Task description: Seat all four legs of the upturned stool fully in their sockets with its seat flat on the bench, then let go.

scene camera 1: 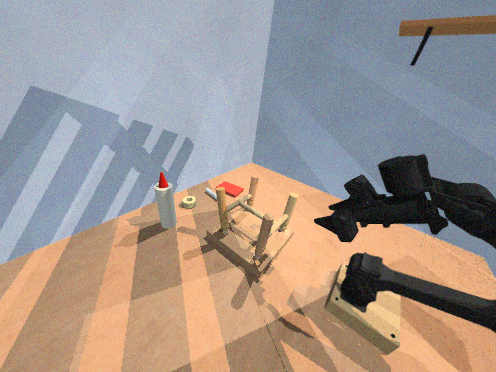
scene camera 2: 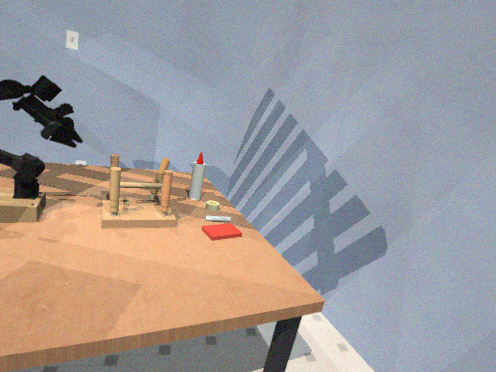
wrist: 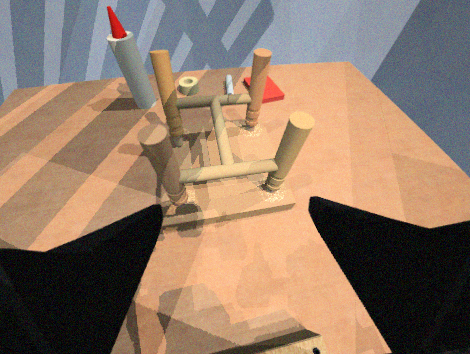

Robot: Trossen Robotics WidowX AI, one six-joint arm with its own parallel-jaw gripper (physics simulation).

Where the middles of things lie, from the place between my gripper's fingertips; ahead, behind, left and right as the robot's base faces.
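Labels:
There is the white glue bottle [scene camera 1: 164,190], and it sits 140 mm below my hand. The bottle is also 510 mm ahead of my hand and 160 mm to the left of it.

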